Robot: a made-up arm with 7 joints.
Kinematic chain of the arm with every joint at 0, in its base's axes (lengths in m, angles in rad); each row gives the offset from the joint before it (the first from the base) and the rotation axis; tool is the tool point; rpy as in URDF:
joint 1: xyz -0.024 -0.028 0.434 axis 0 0.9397 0.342
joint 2: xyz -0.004 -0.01 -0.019 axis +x
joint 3: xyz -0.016 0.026 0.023 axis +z
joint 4: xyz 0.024 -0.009 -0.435 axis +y
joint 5: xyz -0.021 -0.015 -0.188 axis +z
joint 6: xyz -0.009 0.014 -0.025 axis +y
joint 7: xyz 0 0.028 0.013 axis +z
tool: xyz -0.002 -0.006 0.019 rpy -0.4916 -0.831 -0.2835
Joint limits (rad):
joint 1: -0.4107..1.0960
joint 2: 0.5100..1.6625
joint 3: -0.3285..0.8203
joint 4: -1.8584..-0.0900
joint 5: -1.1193..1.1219
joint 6: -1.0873..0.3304
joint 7: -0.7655..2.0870
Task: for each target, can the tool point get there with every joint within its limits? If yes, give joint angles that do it. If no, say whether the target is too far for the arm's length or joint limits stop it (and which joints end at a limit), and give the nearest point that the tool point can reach.
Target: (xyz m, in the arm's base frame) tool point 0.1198 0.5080 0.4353
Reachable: yes | joints -0.0168 1.5354 -0.0234 -1.0283 -0.0870 -0.4549 -0.3295
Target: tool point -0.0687 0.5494 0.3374
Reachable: yes | joints 0.2402 1.3202 0.5398 -0.2802 -0.4492 0.0797 -0.2421
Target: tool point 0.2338 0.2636 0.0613
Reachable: yes | joints -0.1679 0.6902 -0.1492 -1.4258 0.3628 -0.6806 0.3168
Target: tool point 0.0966 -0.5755 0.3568
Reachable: no: joint limits stop it (at a limit: joint 1, joint 2, joint 3, joint 4, joint 5, joint 6, joint 7) | nearest point 0.2662 0.0536 0.1837 | short by 0.674 m
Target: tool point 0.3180 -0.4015 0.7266
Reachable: no: joint limits stop it (at a limit: joint 1, joint 2, joint 4, joint 5, joint 6, joint 7) | nearest point 0.1368 0.2690 0.5937 | short by 0.707 m
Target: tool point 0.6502 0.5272 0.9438
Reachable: no: too far | nearest point 0.1902 0.4107 0.6167 | short by 0.576 m
